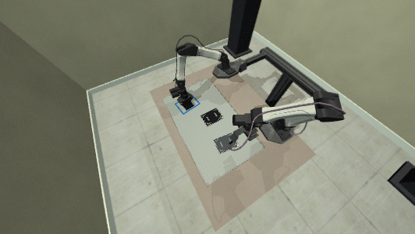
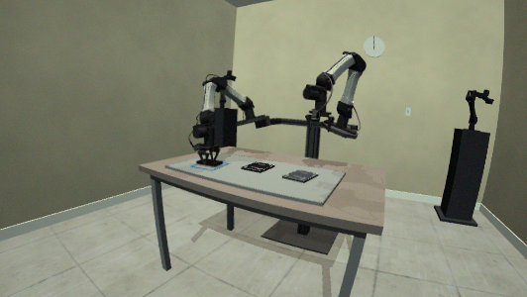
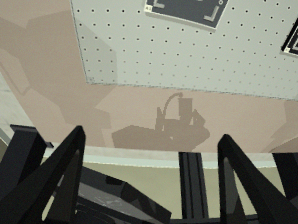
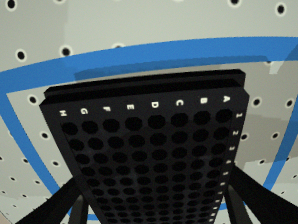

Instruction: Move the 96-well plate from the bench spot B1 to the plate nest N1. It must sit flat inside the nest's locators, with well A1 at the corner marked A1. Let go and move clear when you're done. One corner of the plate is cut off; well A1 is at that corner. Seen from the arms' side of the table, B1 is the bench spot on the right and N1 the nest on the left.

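Note:
Now: right hand right at the black 96-well plate. Also, from my right hand: grey nest: 500 mm to the left, 110 mm behind, 10 mm below; then A1 label: 560 mm to the left, 180 mm behind, 10 mm below.

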